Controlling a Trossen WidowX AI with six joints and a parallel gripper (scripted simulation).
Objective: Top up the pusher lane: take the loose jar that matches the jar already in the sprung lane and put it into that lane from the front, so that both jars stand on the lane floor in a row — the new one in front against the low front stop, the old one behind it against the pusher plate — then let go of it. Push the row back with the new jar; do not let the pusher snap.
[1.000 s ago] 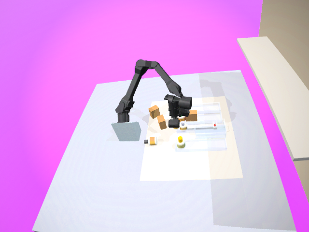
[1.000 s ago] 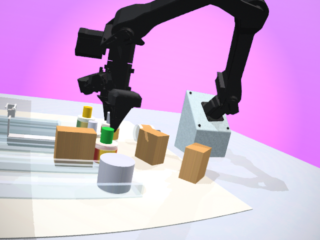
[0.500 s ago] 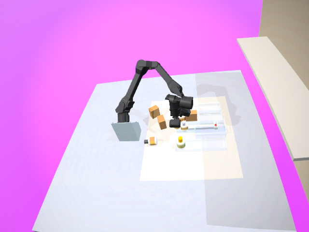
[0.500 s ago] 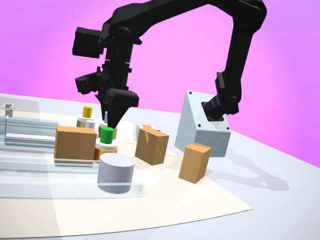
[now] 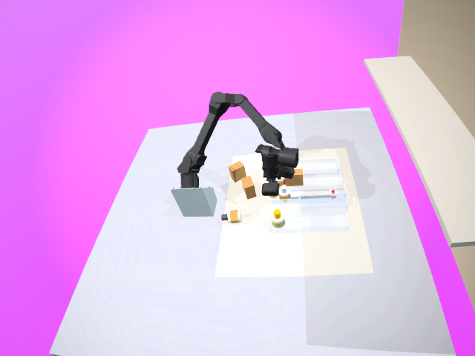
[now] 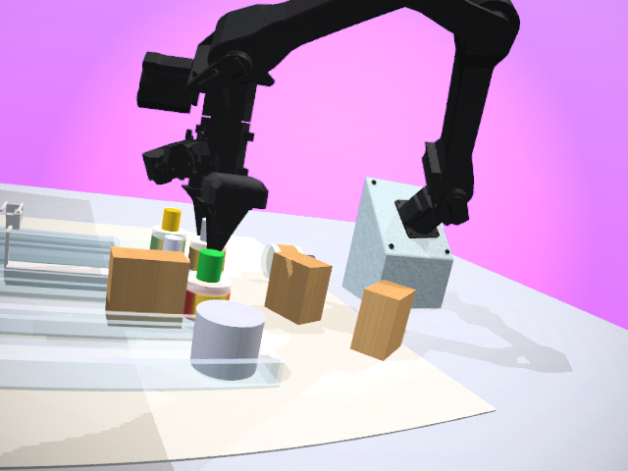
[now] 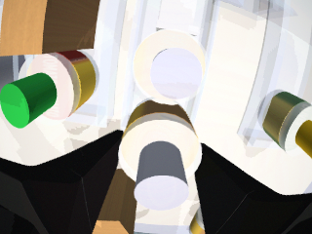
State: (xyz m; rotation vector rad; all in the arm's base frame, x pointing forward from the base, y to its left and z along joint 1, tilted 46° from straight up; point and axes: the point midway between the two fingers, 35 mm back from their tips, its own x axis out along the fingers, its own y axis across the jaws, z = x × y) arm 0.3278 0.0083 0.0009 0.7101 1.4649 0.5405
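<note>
My gripper tip is now 9 cm short of the block, 7 cm to the right of it and 2 cm above it. Round my gripper tip: sprung lane (16 cm ahead, 4 cm to the right, 4 cm below); grey cylinder (17 cm to the left, 4 cm ahead, 3 cm below).
</note>
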